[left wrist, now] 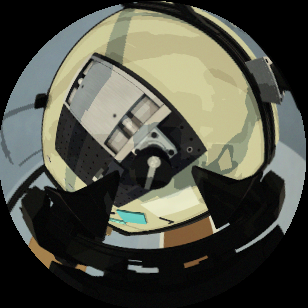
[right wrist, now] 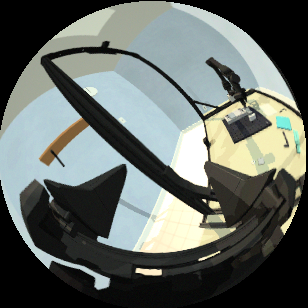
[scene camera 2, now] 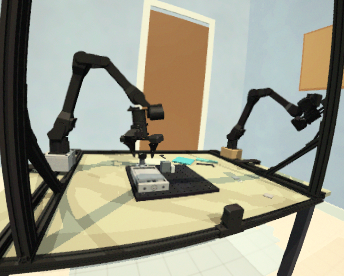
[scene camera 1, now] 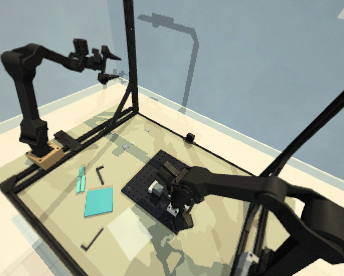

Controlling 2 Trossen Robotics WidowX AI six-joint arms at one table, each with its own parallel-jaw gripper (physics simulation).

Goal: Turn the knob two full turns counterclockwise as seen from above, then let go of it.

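Pixels of known places: left gripper, fingertip midpoint: [left wrist: 155,171] [right wrist: 245,103] [scene camera 1: 172,205]; right gripper, fingertip midpoint: [right wrist: 166,166] [scene camera 2: 315,113] [scene camera 1: 120,67]; left arm's base, origin of the base link: [scene camera 2: 59,152]; right arm's base, origin of the base link: [scene camera 2: 231,148] [scene camera 1: 43,150].
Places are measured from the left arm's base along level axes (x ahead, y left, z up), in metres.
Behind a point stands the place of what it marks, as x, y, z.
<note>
The black round knob [left wrist: 141,171] {0.339, -0.016, 0.007} stands at the end of a silver metal stage [scene camera 2: 154,187] {0.356, -0.208, -0.054} [left wrist: 97,97] {0.343, -0.117, -0.039} on the black perforated board [scene camera 1: 142,175] {0.547, -0.029, -0.068} [scene camera 2: 197,188] {0.512, -0.200, -0.068} [left wrist: 75,142] {0.471, -0.128, -0.068}. A pale pointer mark on its top runs down and slightly left in the left wrist view. My left gripper [scene camera 2: 143,154] {0.340, 0.004, -0.015} [left wrist: 155,171] {0.340, 0.004, -0.015} is open, pointing down. Its fingertips are apart, one on each side of the knob in the left wrist view and slightly above it in scene camera 2. In scene camera 1 the left gripper hides the knob. My right gripper [scene camera 1: 119,68] {0.967, -0.277, 0.243} [right wrist: 166,166] {0.967, -0.277, 0.243} is open and empty, high above the table.
A small grey block [scene camera 1: 156,188] {0.439, -0.010, -0.024} [scene camera 2: 165,167] {0.433, -0.034, -0.046} stands on the board near my left gripper. A turquoise square [scene camera 1: 99,202] {0.586, 0.176, -0.071} [scene camera 2: 183,160] {0.587, 0.159, -0.071}, turquoise tool [scene camera 1: 81,180] {0.725, 0.169, -0.069} and two black hex keys [scene camera 1: 101,176] {0.680, 0.104, -0.073} [scene camera 1: 92,241] {0.487, 0.269, -0.075} lie nearby. Dark frame posts [scene camera 1: 131,55] {0.934, -0.330, 0.305} [scene camera 2: 15,125] {0.101, -0.442, 0.152} rise around the table.
</note>
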